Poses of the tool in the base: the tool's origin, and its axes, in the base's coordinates. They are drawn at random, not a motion.
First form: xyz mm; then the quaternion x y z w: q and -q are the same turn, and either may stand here.
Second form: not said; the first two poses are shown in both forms.
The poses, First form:
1: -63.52 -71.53 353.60 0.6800 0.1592 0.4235 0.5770
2: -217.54 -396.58 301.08 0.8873 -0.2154 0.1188 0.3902
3: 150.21 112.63 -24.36 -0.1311 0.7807 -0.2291 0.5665
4: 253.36 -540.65 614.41 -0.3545 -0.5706 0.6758 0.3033
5: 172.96 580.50 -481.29 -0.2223 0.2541 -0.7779 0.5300
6: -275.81 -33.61 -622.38 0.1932 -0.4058 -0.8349 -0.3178
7: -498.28 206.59 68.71 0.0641 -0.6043 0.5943 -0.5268
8: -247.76 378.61 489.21 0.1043 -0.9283 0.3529 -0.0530
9: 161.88 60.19 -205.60 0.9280 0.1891 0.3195 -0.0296
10: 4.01 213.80 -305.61 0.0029 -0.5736 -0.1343 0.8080
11: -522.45 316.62 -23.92 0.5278 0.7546 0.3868 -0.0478
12: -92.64 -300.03 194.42 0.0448 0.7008 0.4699 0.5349
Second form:
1: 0.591 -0.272 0.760 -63.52; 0.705 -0.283 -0.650 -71.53; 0.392 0.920 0.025 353.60; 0 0 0 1
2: 0.879 -0.475 0.043 -217.54; -0.290 -0.603 -0.744 -396.58; 0.379 0.641 -0.667 301.08; 0 0 0 1
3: -0.324 0.055 0.945 150.21; -0.464 0.861 -0.209 112.63; -0.824 -0.506 -0.253 -24.36; 0 0 0 1
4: -0.565 -0.005 -0.825 253.36; 0.815 -0.165 -0.556 -540.65; -0.133 -0.986 0.097 614.41; 0 0 0 1
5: -0.339 0.712 0.615 172.96; -0.938 -0.309 -0.160 580.50; 0.077 -0.631 0.772 -481.29; 0 0 0 1
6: -0.723 -0.687 -0.065 -275.81; 0.374 -0.469 0.800 -33.61; -0.581 0.555 0.596 -622.38; 0 0 0 1
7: -0.437 0.549 0.713 -498.28; -0.704 0.285 -0.651 206.59; -0.561 -0.786 0.261 68.71; 0 0 0 1
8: -0.973 -0.156 0.172 -247.76; -0.231 0.729 -0.644 378.61; -0.025 -0.666 -0.745 489.21; 0 0 0 1
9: 0.724 0.370 0.582 161.88; 0.332 -0.927 0.176 60.19; 0.604 0.066 -0.794 -205.60; 0 0 0 1
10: 0.306 0.214 -0.928 4.01; -0.220 0.964 0.149 213.80; 0.926 0.159 0.342 -305.61; 0 0 0 1
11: -0.438 0.834 0.336 -522.45; 0.760 0.144 0.634 316.62; 0.480 0.533 -0.696 -23.92; 0 0 0 1
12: -0.424 -0.440 0.792 -92.64; 0.565 0.554 0.611 -300.03; -0.708 0.707 0.014 194.42; 0 0 0 1
